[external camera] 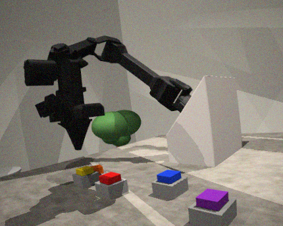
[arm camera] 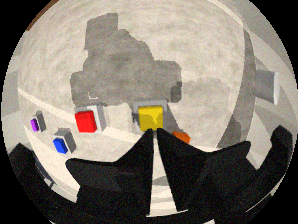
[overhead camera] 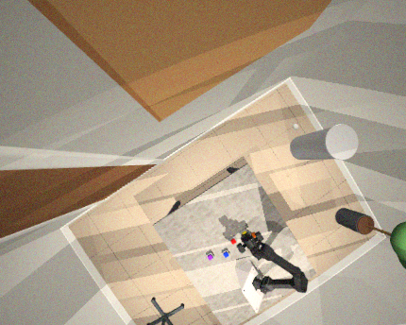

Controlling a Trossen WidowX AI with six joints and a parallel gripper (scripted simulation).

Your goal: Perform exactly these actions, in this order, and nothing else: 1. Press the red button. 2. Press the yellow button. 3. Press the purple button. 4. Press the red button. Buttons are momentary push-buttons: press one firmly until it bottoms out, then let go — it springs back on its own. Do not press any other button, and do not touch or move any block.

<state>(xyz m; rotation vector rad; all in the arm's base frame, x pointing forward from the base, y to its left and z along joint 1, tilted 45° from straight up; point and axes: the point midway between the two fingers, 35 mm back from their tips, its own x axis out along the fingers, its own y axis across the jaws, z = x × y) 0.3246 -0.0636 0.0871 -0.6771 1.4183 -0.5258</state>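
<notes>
My gripper tip is 1 cm past the yellow button and 5 cm above it. Round my gripper tip: purple button (4 cm behind, 33 cm to the left, 5 cm below); then blue button (8 cm behind, 21 cm to the left, 5 cm below); then red button (2 cm behind, 11 cm to the left, 5 cm below).
</notes>
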